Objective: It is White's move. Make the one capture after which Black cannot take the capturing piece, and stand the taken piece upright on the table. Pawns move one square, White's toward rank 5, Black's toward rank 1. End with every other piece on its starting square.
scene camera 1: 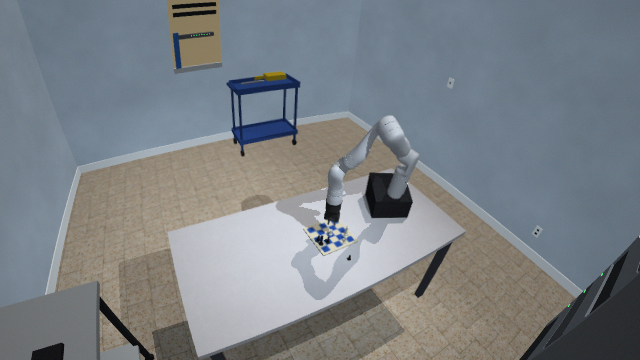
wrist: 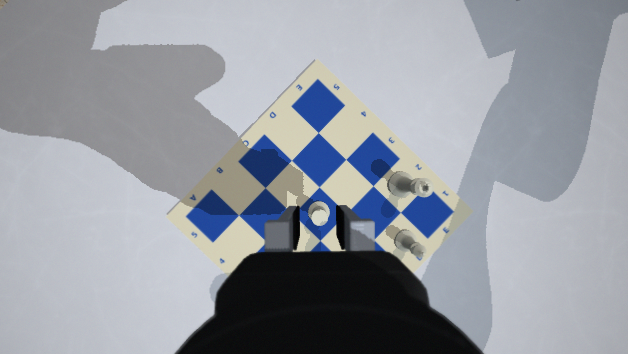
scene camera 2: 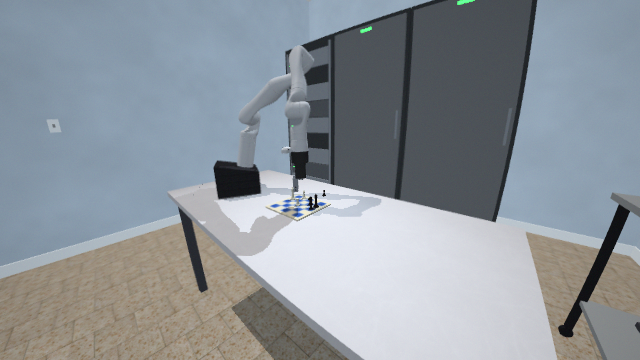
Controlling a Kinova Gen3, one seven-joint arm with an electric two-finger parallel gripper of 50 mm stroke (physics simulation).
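Places are measured from the arm's base along level axes (x ahead, y left, z up), in centimetres.
Pixels of known places: gripper, between the fingertips: (scene camera 1: 331,224) (wrist: 317,220) (scene camera 2: 296,190); arm's base, origin of its link: (scene camera 1: 394,192) (scene camera 2: 245,166).
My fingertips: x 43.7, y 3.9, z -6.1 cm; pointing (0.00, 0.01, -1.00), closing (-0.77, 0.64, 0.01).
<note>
For each thing: its middle in the pictures, then the offset to it from my fingertips. Level surfaces: height alone.
- board, middle of its body: (wrist: 319,213) (scene camera 2: 298,205) (scene camera 1: 330,235) dz -7.5, dx +0.2, dy +0.8 cm
- white king, middle of its body: (wrist: 413,186) dz -4.1, dx -7.8, dy +3.8 cm
- slimmer white piece, middle of its body: (wrist: 413,246) dz -5.0, dx -4.5, dy +8.4 cm
- small black piece, middle of its body: (scene camera 1: 349,257) (scene camera 2: 324,192) dz -6.2, dx -1.1, dy +19.4 cm
- table, height of its surface: dz -7.8 cm
A white piece (wrist: 319,214) (scene camera 2: 298,202) stands upright on blue square C3 of the board (wrist: 316,68) (scene camera 2: 297,219) (scene camera 1: 324,254). My gripper (wrist: 317,220) (scene camera 2: 296,189) (scene camera 1: 332,222) is partly open and empty; in the wrist view its fingers appear on either side of this piece, and in scene camera 2 they hang above it. The white king (wrist: 400,184) stands on E2 and a slimmer white piece (wrist: 406,240) on D1. Black pieces (scene camera 1: 320,240) (scene camera 2: 316,201) stand close together on the board; the gripper body hides their squares in the wrist view. A small black piece (scene camera 1: 349,258) (scene camera 2: 324,193) stands on the table beside the board.
The arm's black base block (scene camera 1: 389,196) (scene camera 2: 237,180) stands on the table (scene camera 1: 240,280) (scene camera 2: 380,260) behind the board. A blue cart (scene camera 1: 265,131) stands on the floor farther back. Grey cabinets (scene camera 2: 370,115) stand beyond the table.
</note>
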